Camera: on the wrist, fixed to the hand. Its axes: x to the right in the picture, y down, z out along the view.
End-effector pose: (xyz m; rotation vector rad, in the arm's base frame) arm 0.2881 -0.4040 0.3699 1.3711 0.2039 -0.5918
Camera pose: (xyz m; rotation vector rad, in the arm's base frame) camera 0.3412 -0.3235 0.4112 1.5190 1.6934 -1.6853
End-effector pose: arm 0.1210 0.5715 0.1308 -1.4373 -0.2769 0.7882
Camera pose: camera 0.1499 0.5078 0.0526 -0.5809 -0.7135 -0.7351
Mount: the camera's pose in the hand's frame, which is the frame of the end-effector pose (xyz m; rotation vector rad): 0.0029 0.0689 -0.0791 0.4216 0.4374 -1.6007
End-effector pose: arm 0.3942 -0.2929 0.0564 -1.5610 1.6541 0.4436
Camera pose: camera 0.3048 -0.3399 0.0848 -2.1135 0.2630 -1.0460
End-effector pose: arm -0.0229 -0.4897 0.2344 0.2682 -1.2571 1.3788
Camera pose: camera -0.0408 -0.4080 0.1710 0.9391 -0.1017 0.1984
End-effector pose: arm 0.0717 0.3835 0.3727 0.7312 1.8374 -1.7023
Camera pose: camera 0.1164 0.4667 0.3270 0.3263 -1.4069 1.6601
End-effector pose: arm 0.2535 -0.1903 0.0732 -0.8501 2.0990 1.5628
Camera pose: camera 0.2090 -0.2528 0.1448 -1.9903 1.0406 0.0765
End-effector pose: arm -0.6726 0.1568 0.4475 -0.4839 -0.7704 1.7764
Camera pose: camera -0.6684 0.1665 0.3431 0.1046 -0.2268 0.2584
